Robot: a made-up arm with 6 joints. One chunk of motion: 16 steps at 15 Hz.
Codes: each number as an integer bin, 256 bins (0 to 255) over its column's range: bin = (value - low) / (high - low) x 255, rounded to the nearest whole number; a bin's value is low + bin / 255 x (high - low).
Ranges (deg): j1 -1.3..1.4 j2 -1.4..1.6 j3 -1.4..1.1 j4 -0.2..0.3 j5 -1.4..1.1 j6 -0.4..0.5
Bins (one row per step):
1: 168 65 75 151 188 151
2: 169 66 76 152 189 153
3: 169 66 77 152 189 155
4: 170 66 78 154 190 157
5: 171 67 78 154 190 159
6: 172 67 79 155 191 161
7: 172 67 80 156 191 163
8: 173 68 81 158 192 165
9: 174 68 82 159 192 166
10: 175 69 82 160 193 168
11: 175 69 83 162 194 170
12: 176 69 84 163 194 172
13: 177 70 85 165 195 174
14: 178 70 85 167 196 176
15: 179 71 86 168 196 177
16: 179 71 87 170 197 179
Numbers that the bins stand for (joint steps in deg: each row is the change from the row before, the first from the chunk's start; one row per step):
1: 0.479 -0.635 -0.665 0.096 0.443 0.133
2: 0.489 -0.624 -0.655 0.098 0.453 0.140
3: 0.489 -0.624 -0.645 0.098 0.453 0.147
4: 0.500 -0.624 -0.635 0.102 0.463 0.154
5: 0.511 -0.612 -0.635 0.102 0.463 0.161
6: 0.521 -0.612 -0.625 0.104 0.473 0.168
7: 0.521 -0.612 -0.616 0.106 0.473 0.175
8: 0.532 -0.600 -0.606 0.110 0.482 0.182
9: 0.542 -0.600 -0.596 0.112 0.482 0.186
10: 0.553 -0.588 -0.596 0.114 0.492 0.193
11: 0.553 -0.588 -0.586 0.118 0.502 0.200
12: 0.564 -0.588 -0.576 0.120 0.502 0.207
13: 0.574 -0.576 -0.567 0.124 0.512 0.214
14: 0.585 -0.576 -0.567 0.127 0.522 0.221
15: 0.595 -0.565 -0.557 0.129 0.522 0.225
16: 0.595 -0.565 -0.547 0.133 0.531 0.232

